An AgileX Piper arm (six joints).
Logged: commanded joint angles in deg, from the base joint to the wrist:
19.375 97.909 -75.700 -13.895 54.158 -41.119
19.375 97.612 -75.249 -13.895 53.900 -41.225
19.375 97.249 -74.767 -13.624 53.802 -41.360
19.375 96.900 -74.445 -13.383 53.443 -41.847
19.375 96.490 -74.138 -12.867 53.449 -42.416
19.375 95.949 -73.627 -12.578 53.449 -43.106
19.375 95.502 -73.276 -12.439 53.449 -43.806
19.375 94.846 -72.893 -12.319 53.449 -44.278
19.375 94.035 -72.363 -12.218 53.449 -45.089
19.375 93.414 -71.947 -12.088 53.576 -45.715
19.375 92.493 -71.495 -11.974 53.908 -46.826
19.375 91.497 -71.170 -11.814 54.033 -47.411
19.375 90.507 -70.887 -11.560 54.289 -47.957
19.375 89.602 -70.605 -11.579 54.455 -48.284
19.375 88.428 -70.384 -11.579 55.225 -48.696
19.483 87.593 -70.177 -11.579 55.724 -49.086
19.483 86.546 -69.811 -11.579 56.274 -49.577
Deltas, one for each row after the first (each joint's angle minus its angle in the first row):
0.000 -0.297 0.451 0.000 -0.258 -0.106
0.000 -0.660 0.933 0.271 -0.356 -0.241
0.000 -1.009 1.255 0.512 -0.715 -0.728
0.000 -1.419 1.562 1.028 -0.709 -1.297
0.000 -1.960 2.073 1.317 -0.709 -1.987
0.000 -2.407 2.424 1.456 -0.709 -2.687
0.000 -3.063 2.807 1.576 -0.709 -3.159
0.000 -3.874 3.337 1.677 -0.709 -3.970
0.000 -4.495 3.753 1.807 -0.582 -4.596
0.000 -5.416 4.205 1.921 -0.250 -5.707
0.000 -6.412 4.530 2.081 -0.125 -6.292
0.000 -7.402 4.813 2.335 0.131 -6.838
0.000 -8.307 5.095 2.316 0.297 -7.165
0.000 -9.481 5.316 2.316 1.067 -7.577
0.108 -10.316 5.523 2.316 1.566 -7.967
0.108 -11.363 5.889 2.316 2.116 -8.458

